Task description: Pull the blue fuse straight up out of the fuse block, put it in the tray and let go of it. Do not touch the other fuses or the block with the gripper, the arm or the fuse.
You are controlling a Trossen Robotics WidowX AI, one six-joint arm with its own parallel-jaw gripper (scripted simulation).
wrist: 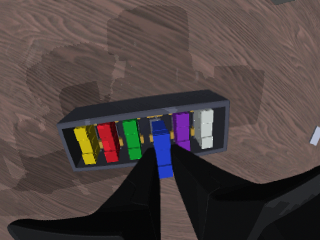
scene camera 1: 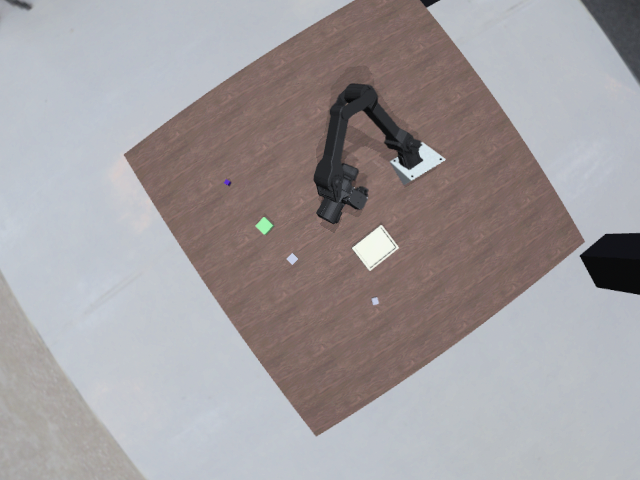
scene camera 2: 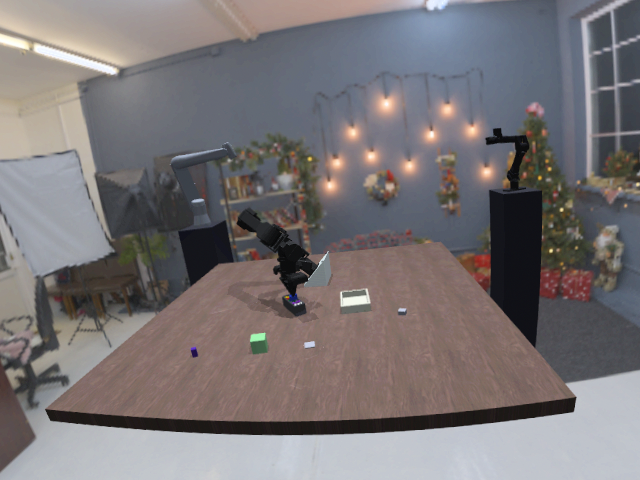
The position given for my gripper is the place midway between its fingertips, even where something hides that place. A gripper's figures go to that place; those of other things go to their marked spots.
Labels:
My gripper (wrist: 162,152): 0.10 m from the lens. A blue fuse (wrist: 160,136): 0.09 m from the lens.

